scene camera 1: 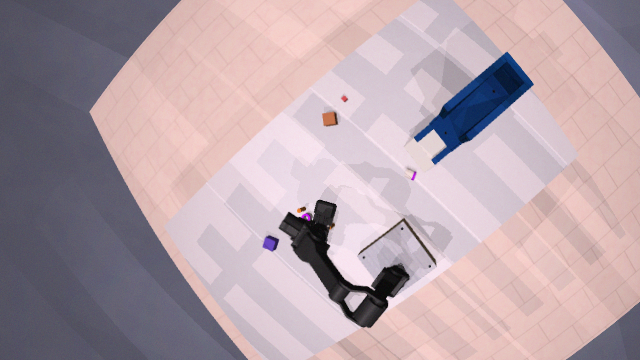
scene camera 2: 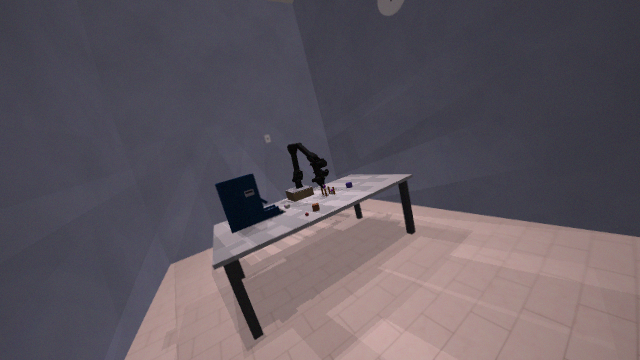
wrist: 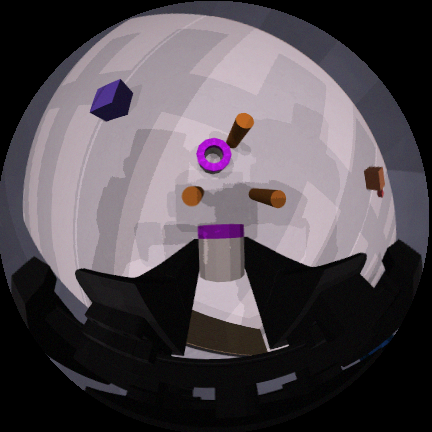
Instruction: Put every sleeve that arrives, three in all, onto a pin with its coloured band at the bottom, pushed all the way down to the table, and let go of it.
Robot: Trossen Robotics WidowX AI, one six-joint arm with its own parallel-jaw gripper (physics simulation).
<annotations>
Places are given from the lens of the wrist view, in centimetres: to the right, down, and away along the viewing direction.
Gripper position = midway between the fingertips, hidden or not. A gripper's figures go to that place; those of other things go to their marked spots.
gripper (wrist: pixel 220 243): 0, 2, 10
purple cube (wrist: pixel 112 100): -11, -13, 9
</annotations>
